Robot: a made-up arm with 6 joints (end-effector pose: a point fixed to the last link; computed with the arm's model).
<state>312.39 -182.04 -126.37 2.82 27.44 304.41</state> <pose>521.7 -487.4 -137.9 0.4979 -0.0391 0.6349 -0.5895</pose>
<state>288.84 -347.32 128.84 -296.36 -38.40 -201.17</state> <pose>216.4 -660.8 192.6 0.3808 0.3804 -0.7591 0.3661</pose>
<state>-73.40 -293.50 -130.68 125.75 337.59 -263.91</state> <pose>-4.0 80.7 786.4 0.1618 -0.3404 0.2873 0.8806</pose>
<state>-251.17 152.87 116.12 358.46 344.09 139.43</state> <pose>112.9 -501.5 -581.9 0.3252 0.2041 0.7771 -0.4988</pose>
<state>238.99 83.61 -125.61 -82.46 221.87 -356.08</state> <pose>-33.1 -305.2 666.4 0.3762 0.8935 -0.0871 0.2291</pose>
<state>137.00 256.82 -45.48 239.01 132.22 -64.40</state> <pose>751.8 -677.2 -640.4 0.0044 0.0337 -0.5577 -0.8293</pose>
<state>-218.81 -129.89 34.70 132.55 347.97 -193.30</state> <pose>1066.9 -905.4 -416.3 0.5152 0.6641 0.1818 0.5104</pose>
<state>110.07 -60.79 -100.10 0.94 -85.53 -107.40</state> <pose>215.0 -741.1 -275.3 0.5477 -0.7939 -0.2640 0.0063</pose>
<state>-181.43 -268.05 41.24 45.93 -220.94 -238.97</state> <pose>-1164.9 -78.3 -396.7 0.3776 -0.3247 0.5498 -0.6706</pose>
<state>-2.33 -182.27 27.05 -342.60 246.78 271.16</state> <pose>-169.2 30.1 -1282.7 0.3816 -0.4460 0.5531 -0.5913</pose>
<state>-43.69 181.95 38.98 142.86 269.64 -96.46</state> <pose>-424.0 385.7 -1110.5 0.7665 -0.2216 -0.4329 0.4195</pose>
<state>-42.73 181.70 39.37 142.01 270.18 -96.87</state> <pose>-429.8 376.2 -1110.7 0.7608 -0.2150 -0.4428 0.4230</pose>
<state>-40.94 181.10 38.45 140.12 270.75 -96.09</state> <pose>-426.6 346.0 -1127.6 0.7364 -0.2168 -0.4623 0.4439</pose>
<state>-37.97 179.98 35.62 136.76 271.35 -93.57</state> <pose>-404.7 286.5 -1166.9 0.6819 -0.2307 -0.4943 0.4873</pose>
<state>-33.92 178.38 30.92 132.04 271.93 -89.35</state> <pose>-353.8 202.2 -1222.0 0.5921 -0.2557 -0.5344 0.5463</pose>
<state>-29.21 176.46 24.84 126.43 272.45 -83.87</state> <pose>-267.4 107.6 -1278.4 0.4700 -0.2881 -0.5737 0.6058</pose>
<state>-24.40 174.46 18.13 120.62 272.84 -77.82</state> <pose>-151.8 21.8 -1321.7 0.3286 -0.3230 -0.6037 0.6506</pose>
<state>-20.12 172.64 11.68 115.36 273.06 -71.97</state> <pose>-26.7 -41.0 -1344.1 0.1899 -0.3559 -0.6195 0.6734</pose>
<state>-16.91 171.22 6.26 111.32 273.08 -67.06</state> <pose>83.1 -78.4 -1348.5 0.0760 -0.3842 -0.6223 0.6778</pose>
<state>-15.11 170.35 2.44 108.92 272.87 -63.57</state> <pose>158.3 -97.1 -1343.9 0.0016 -0.4066 -0.6163 0.6744</pose>
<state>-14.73 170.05 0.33 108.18 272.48 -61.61</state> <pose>193.6 -105.7 -1339.3 0.0311 0.4235 0.6066 -0.6721</pose>
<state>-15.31 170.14 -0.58 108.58 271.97 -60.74</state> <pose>200.7 -109.6 -1337.3 0.0349 0.4366 0.5959 -0.6731</pose>
